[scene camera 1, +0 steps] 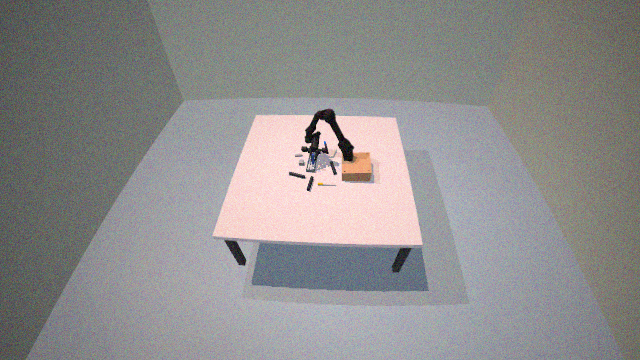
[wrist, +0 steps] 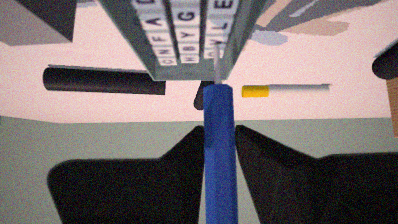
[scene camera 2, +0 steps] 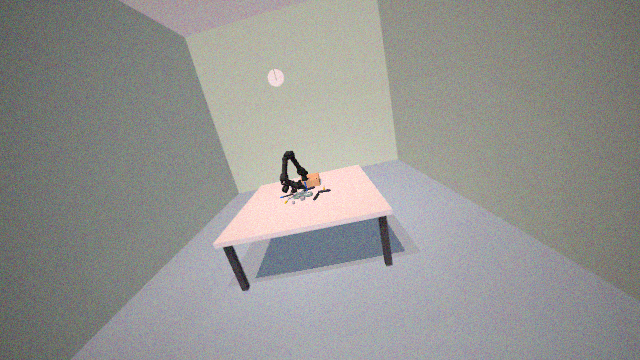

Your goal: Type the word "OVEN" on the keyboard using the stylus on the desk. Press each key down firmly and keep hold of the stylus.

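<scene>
Black cylinder (wrist: 54, 79), yellow-handled tool (wrist: 276, 90), my gripper (wrist: 219, 132): visible.
</scene>
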